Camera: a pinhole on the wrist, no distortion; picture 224 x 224 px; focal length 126.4 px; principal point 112.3 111.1 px. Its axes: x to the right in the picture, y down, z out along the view. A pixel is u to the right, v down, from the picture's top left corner.
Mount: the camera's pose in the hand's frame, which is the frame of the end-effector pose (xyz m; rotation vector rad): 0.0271 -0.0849 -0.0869 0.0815 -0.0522 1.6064
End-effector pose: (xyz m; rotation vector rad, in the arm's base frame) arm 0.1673 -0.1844 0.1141 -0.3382 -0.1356 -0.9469
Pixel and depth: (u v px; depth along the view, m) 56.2 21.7 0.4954
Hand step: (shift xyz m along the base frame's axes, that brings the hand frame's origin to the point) -0.0285 -0.3525 0.5361
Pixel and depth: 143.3 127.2 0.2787
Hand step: -0.0303 0.0491 0.1931
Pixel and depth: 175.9 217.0 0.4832
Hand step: -0.1219 0.4891 0.2756
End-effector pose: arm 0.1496 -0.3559 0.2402 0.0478 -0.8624 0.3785
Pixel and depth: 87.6 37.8 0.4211
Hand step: -0.0026 -0.1556 0.4430
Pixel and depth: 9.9 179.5 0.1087
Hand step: 0.0369 -0.1824 0.0104
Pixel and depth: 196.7 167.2 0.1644
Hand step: -0.0940 -0.0237 0.0215
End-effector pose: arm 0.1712 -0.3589 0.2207 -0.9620 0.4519 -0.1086
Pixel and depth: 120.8 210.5 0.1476
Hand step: -0.0415 0.0203 0.1330
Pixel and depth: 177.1 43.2 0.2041
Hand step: 0.1745 0.0590 0.0108
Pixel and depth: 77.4 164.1 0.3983
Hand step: 0.0370 0.1348 0.3791
